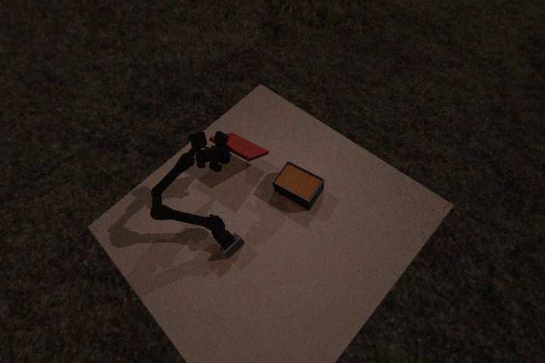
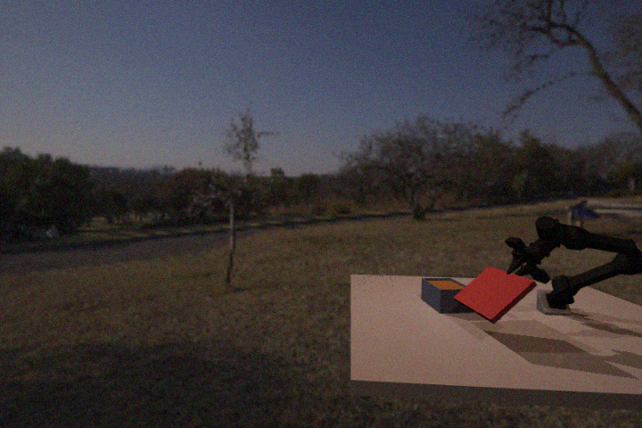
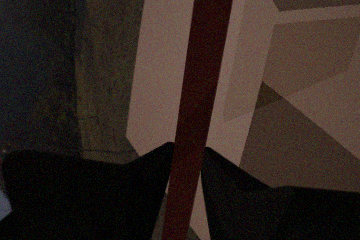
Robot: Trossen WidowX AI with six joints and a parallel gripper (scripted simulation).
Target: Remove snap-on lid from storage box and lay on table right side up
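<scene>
Right now my gripper tip is 6 cm short of the red lid, 2 cm to the right of it and 5 cm above it. The rest, counted from my gripper tip: grey-blue storage box 14 cm ahead, 32 cm to the right, 16 cm below.
</scene>
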